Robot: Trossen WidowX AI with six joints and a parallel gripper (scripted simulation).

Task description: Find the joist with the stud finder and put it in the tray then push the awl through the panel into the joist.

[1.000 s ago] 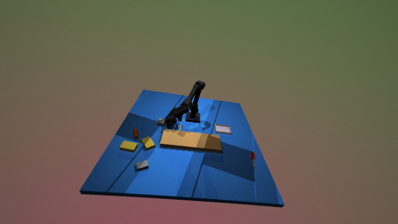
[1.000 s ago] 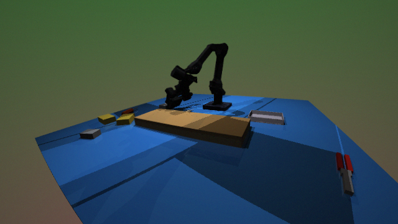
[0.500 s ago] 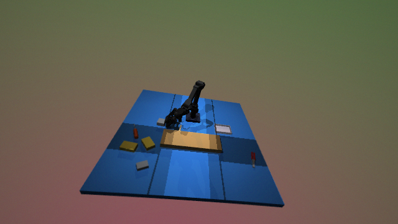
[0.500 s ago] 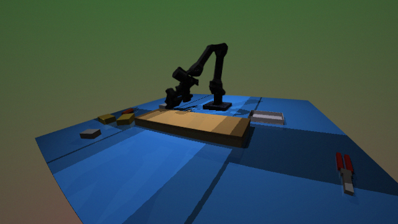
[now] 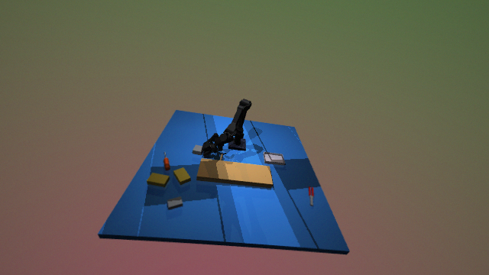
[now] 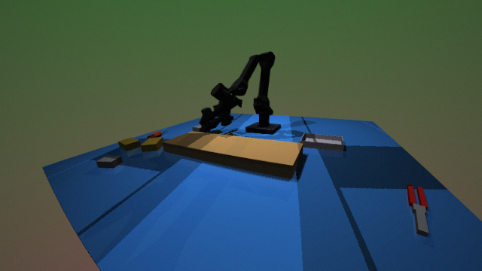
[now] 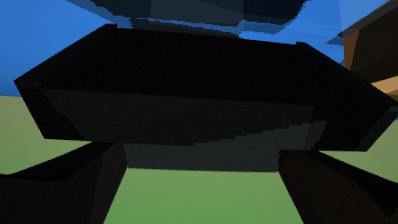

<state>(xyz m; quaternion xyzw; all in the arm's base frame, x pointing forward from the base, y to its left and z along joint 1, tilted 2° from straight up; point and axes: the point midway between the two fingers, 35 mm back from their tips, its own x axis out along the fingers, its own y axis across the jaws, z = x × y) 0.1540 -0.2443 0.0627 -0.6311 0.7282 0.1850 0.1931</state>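
Right now my gripper tip is 10 mm past the stud finder and 10 mm above it. The rest, counted from my gripper tip: grey block: 20 mm behind, 50 mm to the right, 60 mm below; grey tray: 50 mm ahead, 570 mm to the left, 70 mm below.
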